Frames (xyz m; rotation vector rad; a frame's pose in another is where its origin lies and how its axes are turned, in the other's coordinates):
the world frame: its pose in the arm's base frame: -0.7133 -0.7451 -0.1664 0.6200 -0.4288 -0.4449
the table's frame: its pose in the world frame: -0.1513 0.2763 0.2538 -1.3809 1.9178 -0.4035
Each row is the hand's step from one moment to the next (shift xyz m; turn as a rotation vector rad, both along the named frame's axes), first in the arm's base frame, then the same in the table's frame.
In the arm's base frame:
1: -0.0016 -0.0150 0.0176 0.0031 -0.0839 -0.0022
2: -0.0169 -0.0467 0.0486 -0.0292 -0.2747 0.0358
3: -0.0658 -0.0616 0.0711 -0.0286 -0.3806 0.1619
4: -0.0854 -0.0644 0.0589 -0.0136 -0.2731 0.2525
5: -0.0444 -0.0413 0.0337 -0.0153 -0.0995 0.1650
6: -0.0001 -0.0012 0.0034 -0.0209 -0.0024 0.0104
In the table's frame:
1: -0.0092 -0.0203 -0.0065 0.0360 -0.0759 -0.0015
2: -0.0210 -0.0589 -0.0304 0.0867 -0.2593 -0.0531
3: -0.0259 -0.0739 -0.0839 0.0177 -0.4048 -0.0878
4: -0.0102 -0.0688 -0.1003 -0.1102 -0.3446 -0.0875
5: -0.0048 -0.0441 -0.0533 -0.1034 -0.1524 -0.0587
6: -0.0025 -0.0024 -0.0009 -0.0044 -0.0031 -0.0228

